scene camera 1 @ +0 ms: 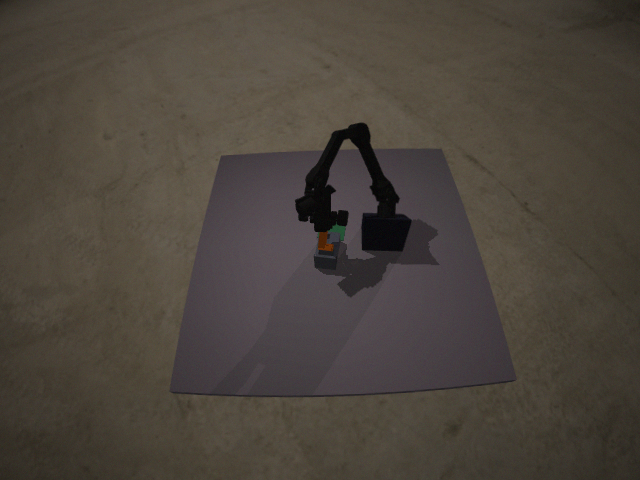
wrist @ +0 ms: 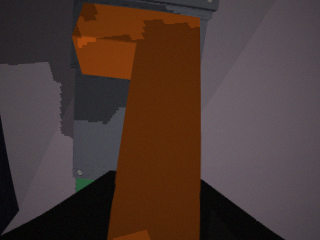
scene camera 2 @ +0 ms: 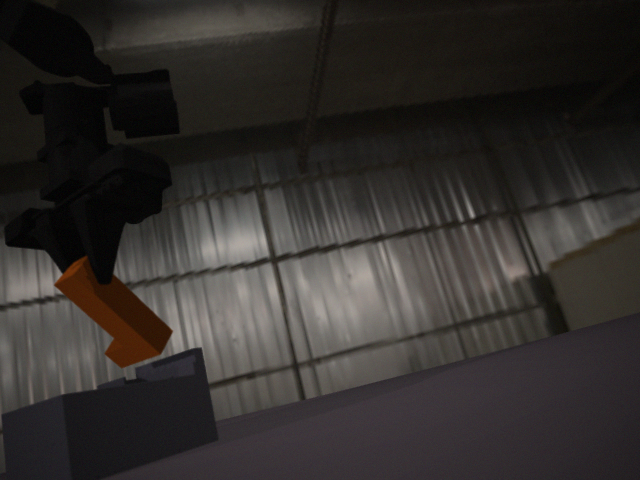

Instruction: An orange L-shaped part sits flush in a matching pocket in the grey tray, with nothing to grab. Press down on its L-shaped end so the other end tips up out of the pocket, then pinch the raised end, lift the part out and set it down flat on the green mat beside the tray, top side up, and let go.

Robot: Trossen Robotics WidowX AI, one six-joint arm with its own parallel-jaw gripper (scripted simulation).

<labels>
My gripper carries an orange L-shaped part.
</labels>
